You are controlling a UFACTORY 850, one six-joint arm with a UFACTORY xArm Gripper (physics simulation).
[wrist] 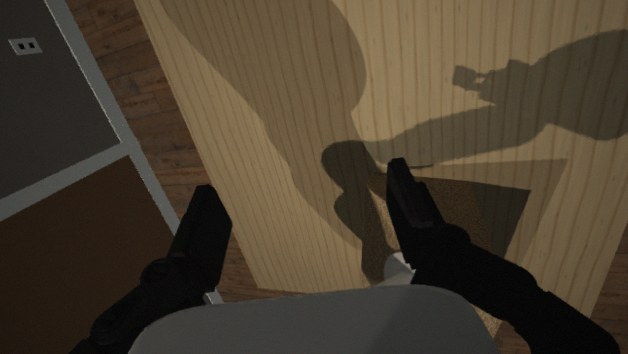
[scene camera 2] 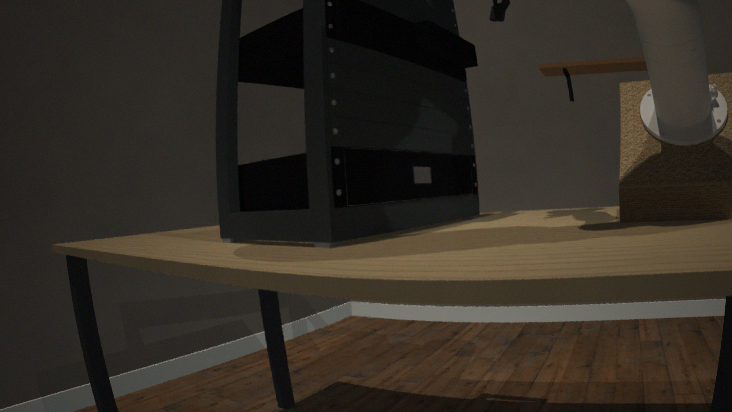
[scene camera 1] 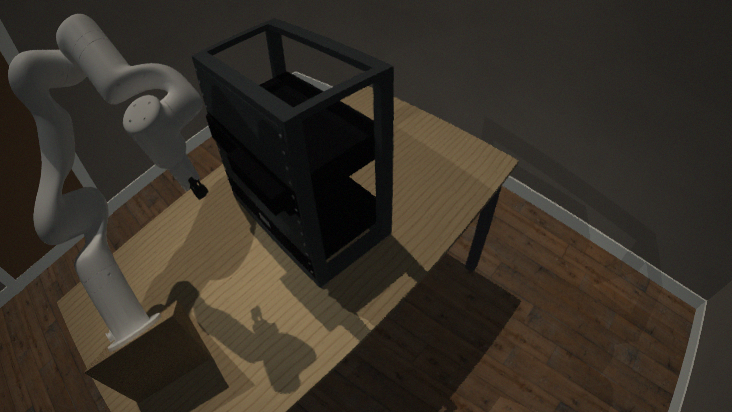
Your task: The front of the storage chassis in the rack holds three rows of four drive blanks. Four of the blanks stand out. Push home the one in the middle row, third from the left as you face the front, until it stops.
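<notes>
The rack (scene camera 1: 336, 98) (scene camera 2: 318, 127) stands on the table, its front facing the arm. A black unit (scene camera 1: 258, 179) (scene camera 2: 445, 46) juts out of the front at mid-height. A black unit with a pale label (scene camera 1: 281, 236) (scene camera 2: 379, 176) sits low in the rack. The separate drive blanks are too dark to make out, so I cannot tell which stand out. The rack does not show in the wrist view. My gripper (scene camera 1: 198, 188) (scene camera 2: 499, 11) (wrist: 303, 192) is open and empty, pointing down, above the table and apart from the rack's front.
The arm's base stands on a brown block (scene camera 1: 153, 358) (scene camera 2: 671, 202) on the wooden table (scene camera 1: 440, 153) (scene camera 2: 409, 266) (wrist: 410, 40). A brown wall shelf (scene camera 2: 594, 67) shows behind in scene camera 2. Arm shadows lie across the table in front of the rack.
</notes>
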